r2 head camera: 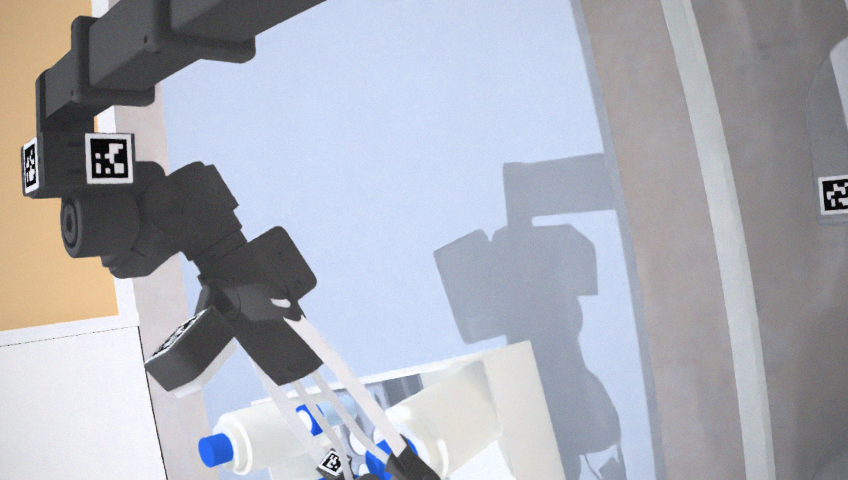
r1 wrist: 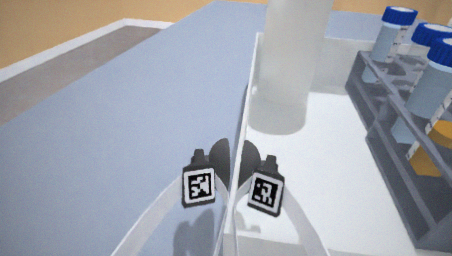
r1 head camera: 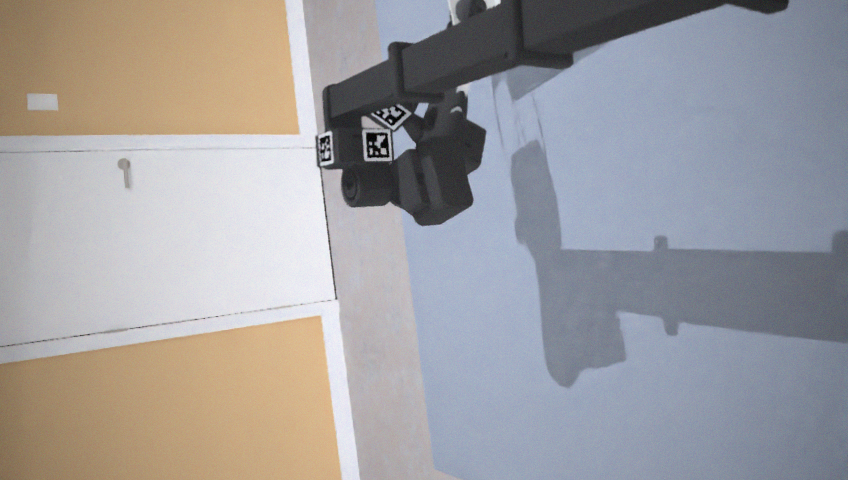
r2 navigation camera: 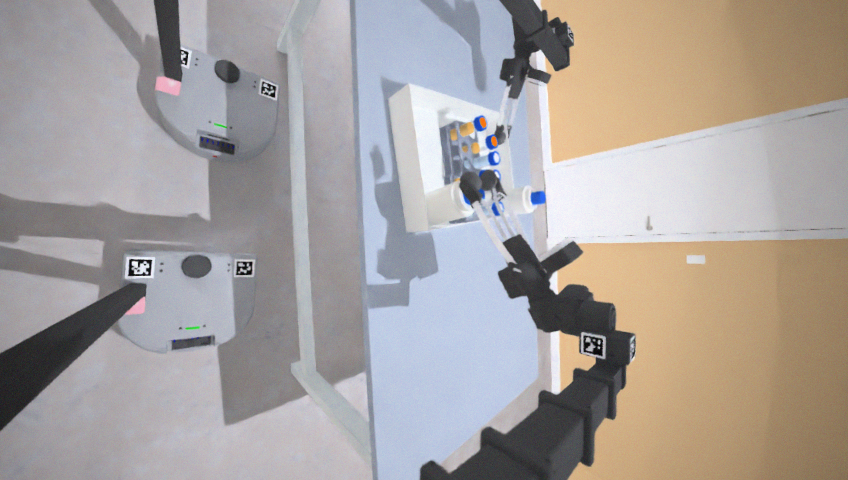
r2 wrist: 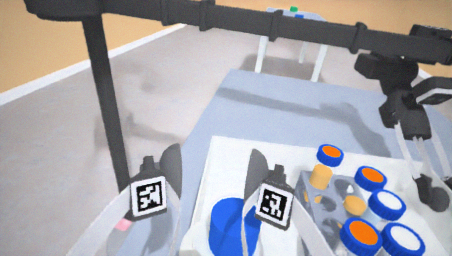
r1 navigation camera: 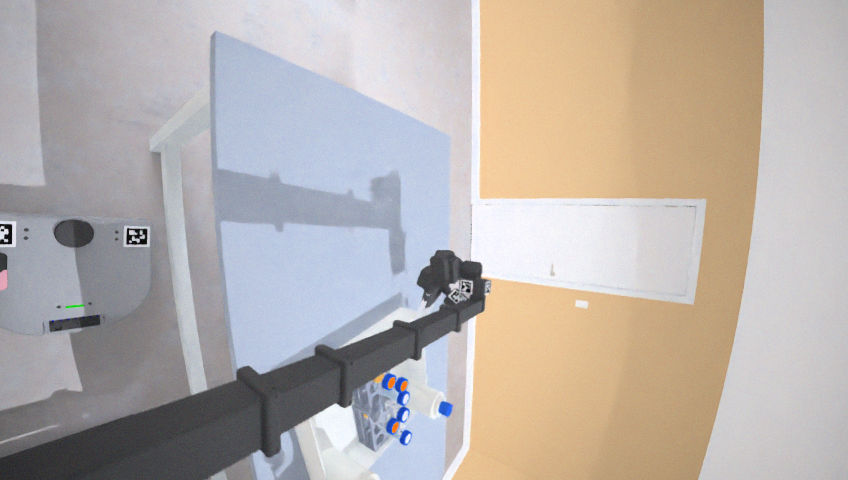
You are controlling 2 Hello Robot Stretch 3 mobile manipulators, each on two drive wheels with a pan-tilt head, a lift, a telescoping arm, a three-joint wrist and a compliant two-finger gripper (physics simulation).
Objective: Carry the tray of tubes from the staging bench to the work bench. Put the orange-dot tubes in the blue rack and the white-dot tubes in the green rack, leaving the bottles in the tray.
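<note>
The white tray (r2 navigation camera: 410, 172) (r2 head camera: 523, 392) stands on the blue staging bench (r2 navigation camera: 440, 333) (r1 navigation camera: 309, 142). It holds a grey rack (r1 wrist: 400, 200) with orange-dot tubes (r2 wrist: 330, 151) (r2 navigation camera: 480, 123) and white-dot tubes (r2 wrist: 387, 204) (r2 navigation camera: 494, 157), plus two whitish blue-capped bottles, a near bottle (r2 navigation camera: 443, 202) (r2 head camera: 470, 416) and a far bottle (r2 navigation camera: 519, 200) (r2 head camera: 255, 434). The r1 gripper (r1 wrist: 235, 162) (r2 navigation camera: 502, 135) is shut on the tray's wall, one finger on each side. The r2 gripper (r2 wrist: 214, 172) (r2 navigation camera: 479, 180) is open, by the near bottle's blue cap (r2 wrist: 232, 227), which shows partly behind its right finger.
The work bench (r2 wrist: 261, 52) stands far off in the r2 wrist view, with a green rack (r2 wrist: 294, 9) and a blue rack (r2 wrist: 299, 16), both tiny. The r1 arm (r1 navigation camera: 297, 380) reaches across above the tray. Two robot bases (r2 navigation camera: 238, 113) (r2 navigation camera: 226, 303) stand beside the staging bench.
</note>
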